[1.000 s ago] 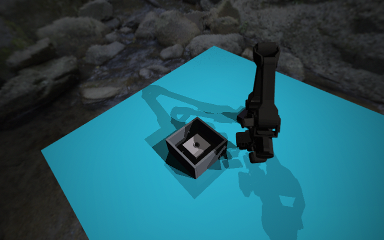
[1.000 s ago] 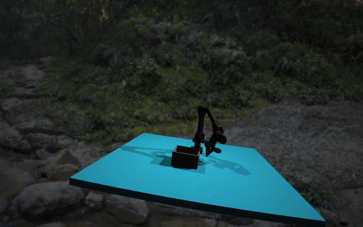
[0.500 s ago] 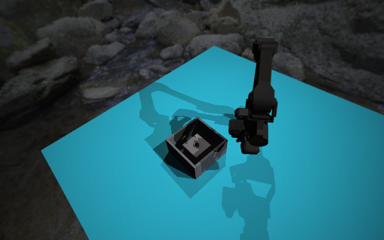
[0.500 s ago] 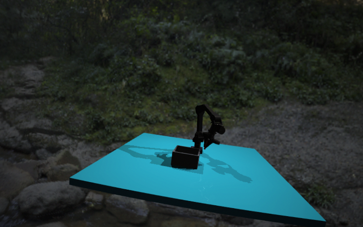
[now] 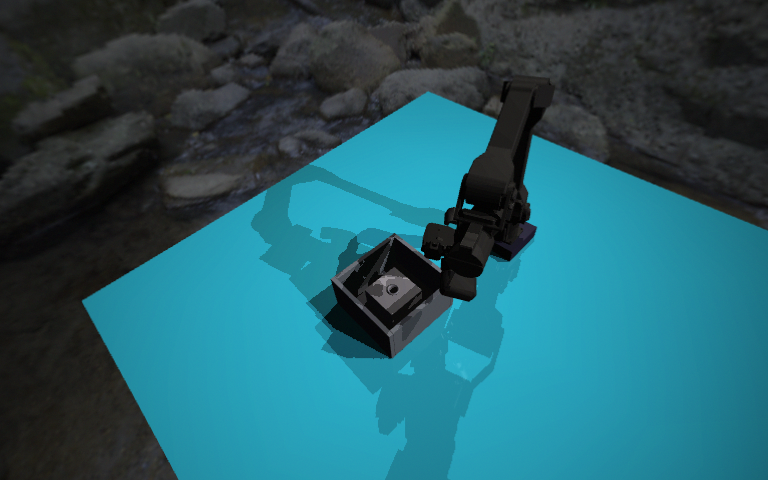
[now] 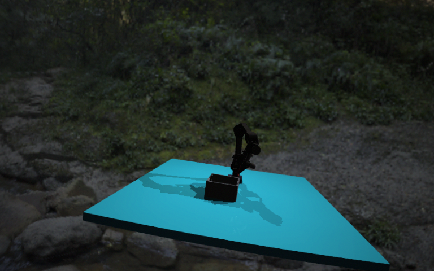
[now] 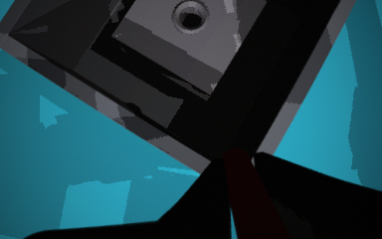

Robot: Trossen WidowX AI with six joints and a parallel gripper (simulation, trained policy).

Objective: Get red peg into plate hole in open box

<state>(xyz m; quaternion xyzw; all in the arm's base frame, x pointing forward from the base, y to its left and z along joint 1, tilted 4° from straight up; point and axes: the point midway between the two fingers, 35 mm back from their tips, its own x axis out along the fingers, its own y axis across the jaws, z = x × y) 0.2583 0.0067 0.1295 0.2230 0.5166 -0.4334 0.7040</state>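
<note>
My gripper tip is now 90 mm to the left of the grey plate, 90 mm above it and 60 mm short of it. Round my gripper tip: dark grey box (110 mm below, 90 mm to the right, 60 mm ahead); then red peg (20 mm above, 10 mm to the left).
</note>
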